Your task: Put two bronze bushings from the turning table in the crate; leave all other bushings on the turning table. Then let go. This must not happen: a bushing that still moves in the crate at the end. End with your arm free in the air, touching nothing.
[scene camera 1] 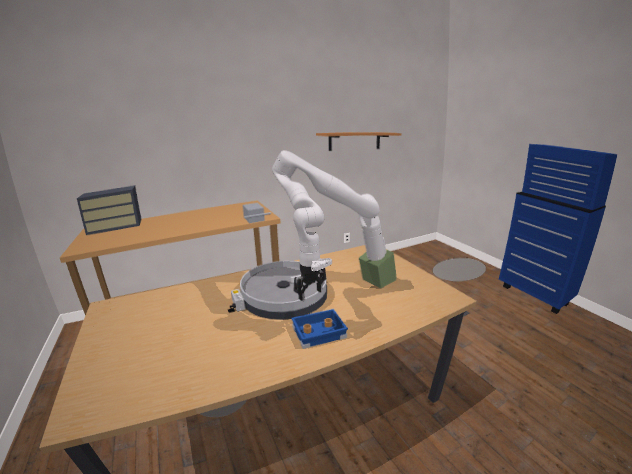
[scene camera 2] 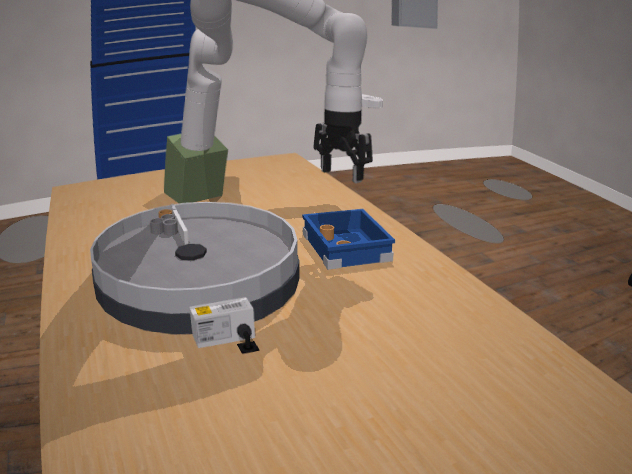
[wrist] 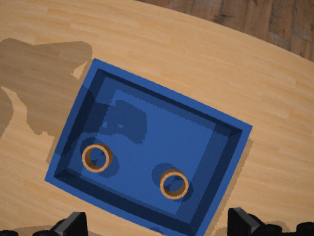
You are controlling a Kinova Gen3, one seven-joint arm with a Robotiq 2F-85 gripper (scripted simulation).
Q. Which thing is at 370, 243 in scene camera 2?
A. A blue crate.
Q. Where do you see a blue crate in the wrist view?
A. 149, 128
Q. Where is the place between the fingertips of my gripper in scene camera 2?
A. At 341, 176
